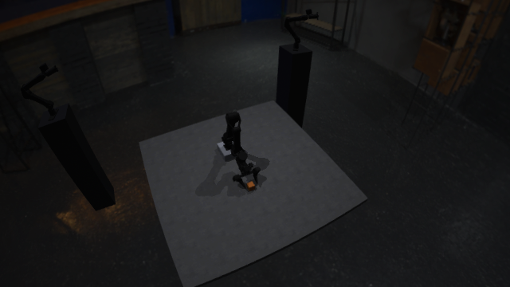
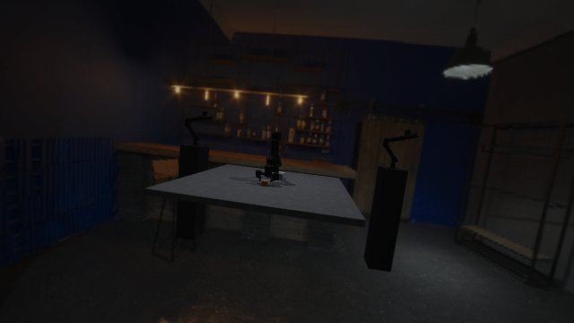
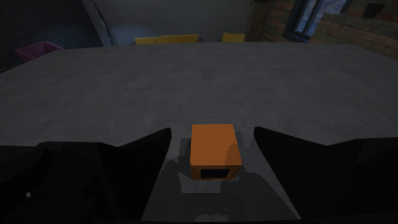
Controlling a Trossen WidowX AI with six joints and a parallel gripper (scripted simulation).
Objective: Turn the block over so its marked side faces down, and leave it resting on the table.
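Now: gripper tip 2 cm past the small orange block and 2 cm above it.
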